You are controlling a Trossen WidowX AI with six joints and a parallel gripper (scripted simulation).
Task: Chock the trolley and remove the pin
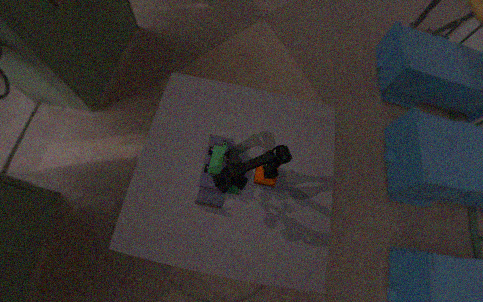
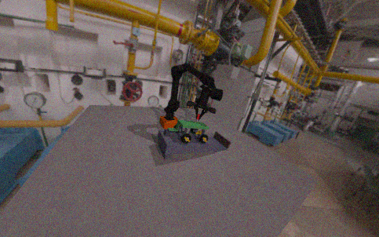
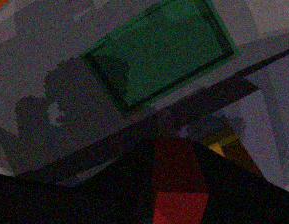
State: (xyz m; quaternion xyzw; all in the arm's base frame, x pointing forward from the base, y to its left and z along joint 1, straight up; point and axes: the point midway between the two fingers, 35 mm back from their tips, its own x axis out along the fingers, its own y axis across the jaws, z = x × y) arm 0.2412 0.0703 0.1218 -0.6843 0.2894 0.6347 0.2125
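The stop pin is right at my gripper tip. Also, from my gripper tip: green tray 14 cm below, 2 cm behind; then trolley 11 cm to the right, 9 cm ahead, 2 cm below; then yellow chock 6 cm ahead, 5 cm below, 1 cm to the right.
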